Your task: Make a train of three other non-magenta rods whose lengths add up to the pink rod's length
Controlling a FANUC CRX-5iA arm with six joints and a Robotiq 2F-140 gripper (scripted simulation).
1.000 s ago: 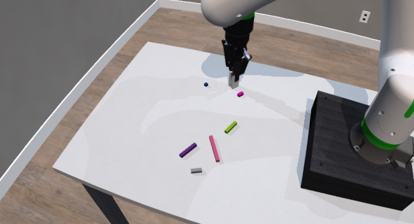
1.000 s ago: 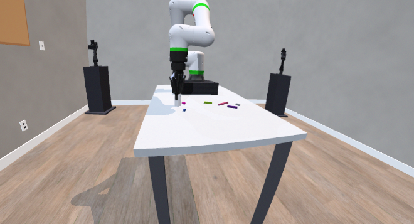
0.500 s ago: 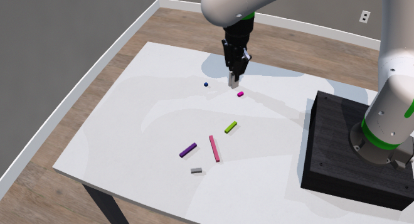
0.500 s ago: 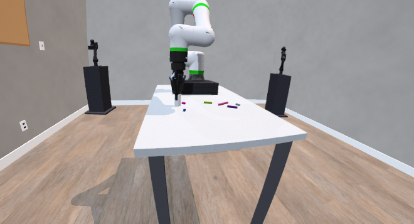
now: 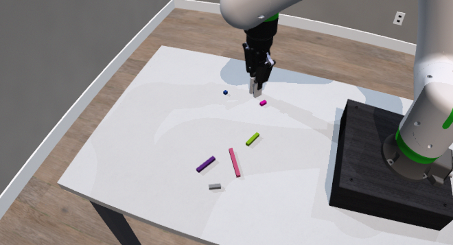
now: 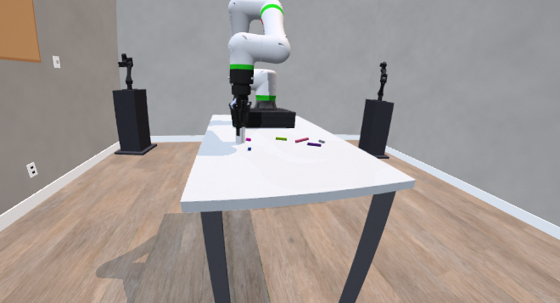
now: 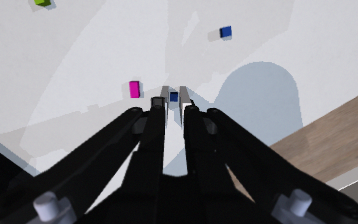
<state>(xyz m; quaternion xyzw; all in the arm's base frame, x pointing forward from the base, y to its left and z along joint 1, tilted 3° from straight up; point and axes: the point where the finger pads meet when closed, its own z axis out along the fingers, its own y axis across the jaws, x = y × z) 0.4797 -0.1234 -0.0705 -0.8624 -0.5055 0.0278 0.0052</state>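
Now: hand 40 mm past the magenta rod, 30 mm to the right of it and 30 mm above it. Also, from my hand: lime rod (70 mm behind, 180 mm to the left, 30 mm below); pink rod (60 mm behind, 270 mm to the left, 30 mm below); purple rod (10 mm ahead, 310 mm to the left, 30 mm below).
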